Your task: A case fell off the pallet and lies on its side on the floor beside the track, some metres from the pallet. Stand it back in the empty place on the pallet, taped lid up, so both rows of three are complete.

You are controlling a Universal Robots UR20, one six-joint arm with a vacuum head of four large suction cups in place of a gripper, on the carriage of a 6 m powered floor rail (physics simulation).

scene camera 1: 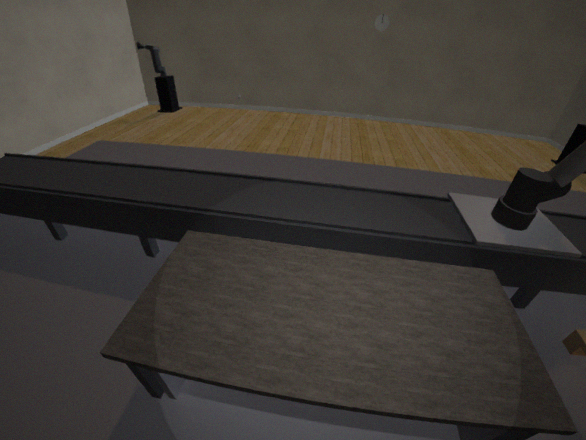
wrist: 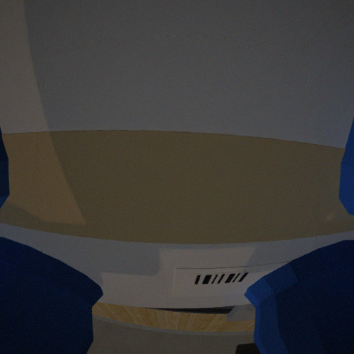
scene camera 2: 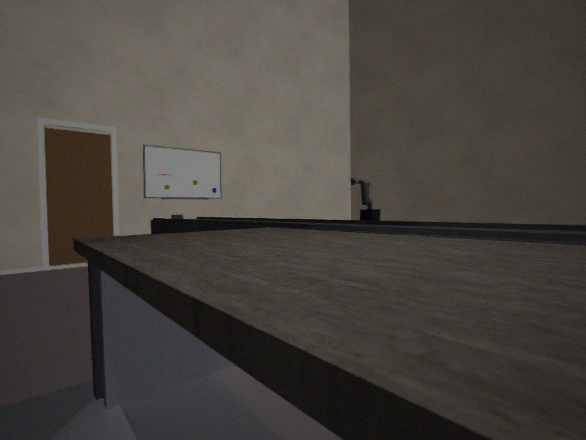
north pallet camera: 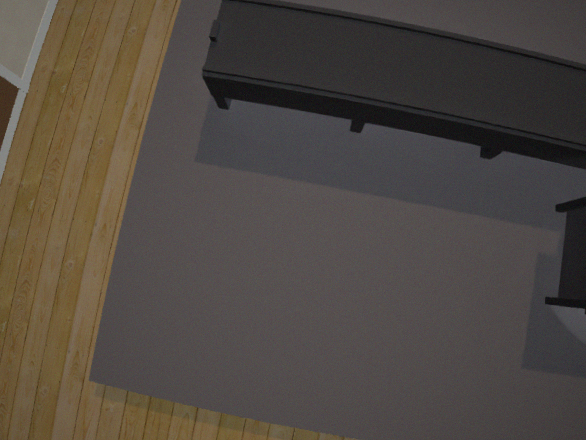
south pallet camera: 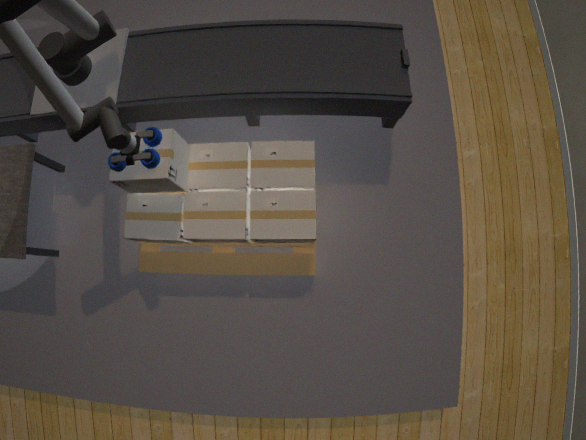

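Where they show: arm's base, link origin: (scene camera 1: 509,219) (south pallet camera: 76,70).
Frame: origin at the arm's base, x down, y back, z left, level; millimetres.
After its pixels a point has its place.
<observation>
My suction head (south pallet camera: 135,149) @(y -687, x -173, z 640 mm) is shut on the white case (south pallet camera: 137,173) @(y -818, x -204, z 661 mm) (wrist: 175,185) with its blue cups on the taped lid. The case is upright, lid up, over the back left place of the pallet (south pallet camera: 200,261) @(y -1267, x 427, z 887 mm). It looks higher than its neighbours; its bottom and any gap beneath it are hidden. Several other cases stand on the pallet, lids up: back middle (south pallet camera: 218,177) @(y -777, x 130, z 1054 mm), back right (south pallet camera: 282,177) @(y -783, x 129, z 1433 mm), front left (south pallet camera: 155,230) @(y -1092, x 131, z 666 mm), front middle (south pallet camera: 215,227) @(y -1073, x 129, z 1045 mm) and front right (south pallet camera: 282,230) @(y -1090, x 129, z 1433 mm). The held case's right side is close to the back middle case; I cannot tell whether they touch.
The floor rail (scene camera 1: 300,200) (north pallet camera: 400,65) (south pallet camera: 265,60) runs behind the pallet. My arm stands on its pale carriage plate (scene camera 1: 470,215) @(y -9, x 0, z -286 mm) (south pallet camera: 107,65) @(y 3, x 0, z 248 mm). A table (scene camera 1: 325,320) @(y -965, x 40, z -1245 mm) (scene camera 2: 300,280) @(y -1170, x 40, z -1109 mm) (south pallet camera: 15,200) @(y -902, x 40, z -412 mm) stands left of the pallet in the south pallet view.
</observation>
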